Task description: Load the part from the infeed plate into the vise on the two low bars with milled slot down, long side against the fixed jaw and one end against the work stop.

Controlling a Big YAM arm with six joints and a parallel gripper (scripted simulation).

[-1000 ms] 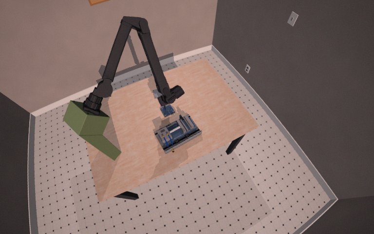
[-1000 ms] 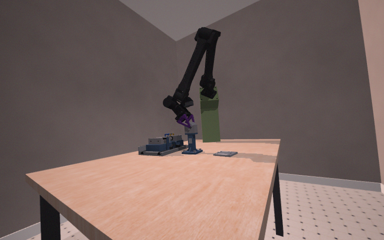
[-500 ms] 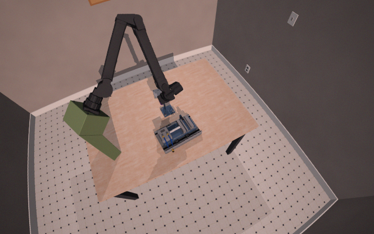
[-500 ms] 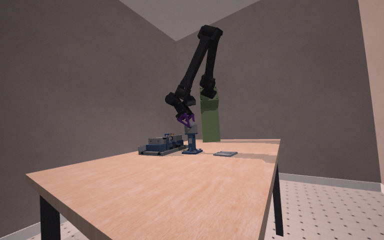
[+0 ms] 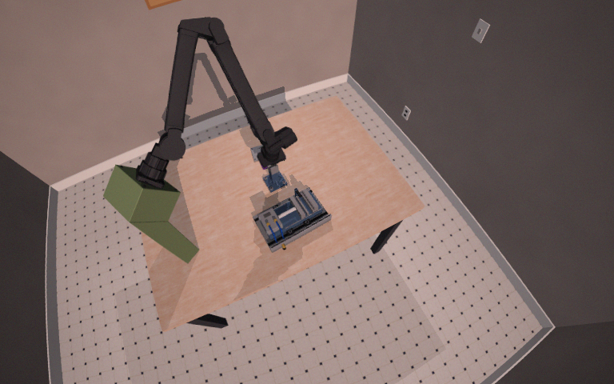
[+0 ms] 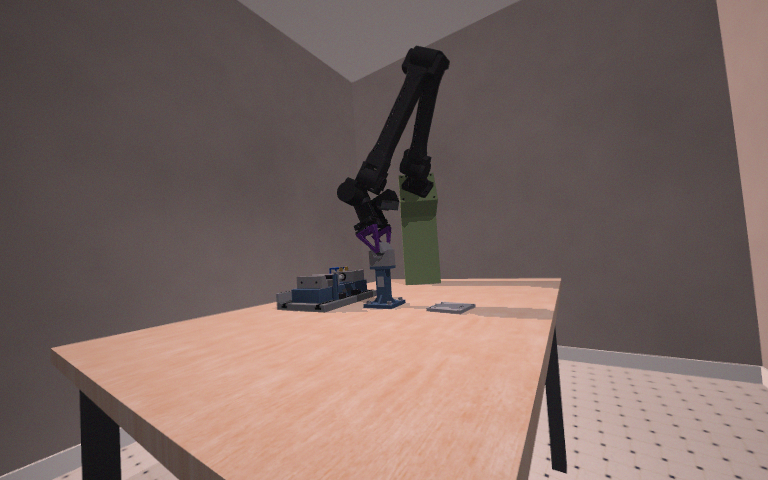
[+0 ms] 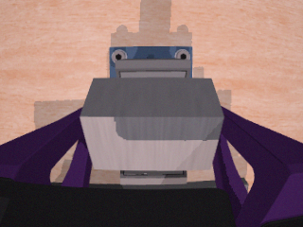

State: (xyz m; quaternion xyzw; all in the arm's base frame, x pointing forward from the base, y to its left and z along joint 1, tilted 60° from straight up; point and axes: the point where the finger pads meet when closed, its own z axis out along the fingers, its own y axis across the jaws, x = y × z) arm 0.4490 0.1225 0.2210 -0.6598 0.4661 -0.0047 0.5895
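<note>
My hand is 1 cm above the part. Round my hand: work stop rod (13 cm to the right, 12 cm ahead, 7 cm below); moving jaw (19 cm to the right, 11 cm ahead, 8 cm below); cylinder rod (21 cm to the right, 8 cm below, 6 cm ahead).
</note>
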